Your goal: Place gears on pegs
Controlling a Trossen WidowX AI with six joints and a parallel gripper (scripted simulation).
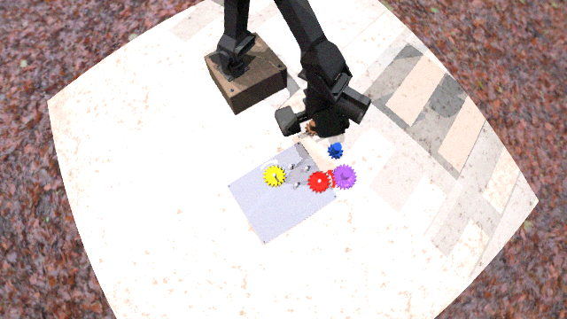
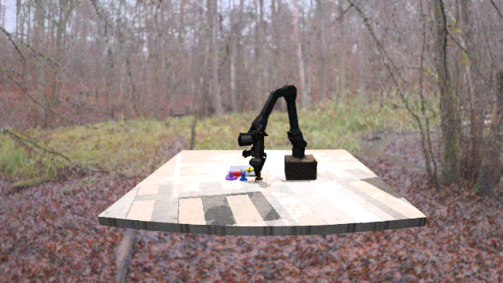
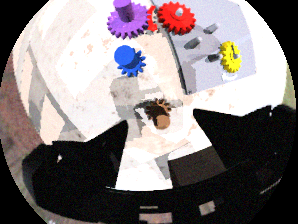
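My gripper tip is 11 cm short of the red gear, 8 cm to the left of it and 1 cm above it. From my gripper tip the other things lie so: small brown gear: 1 cm below; then small blue gear: 8 cm ahead, 1 cm below; then purple gear: 14 cm ahead, 2 cm to the right, 1 cm below.
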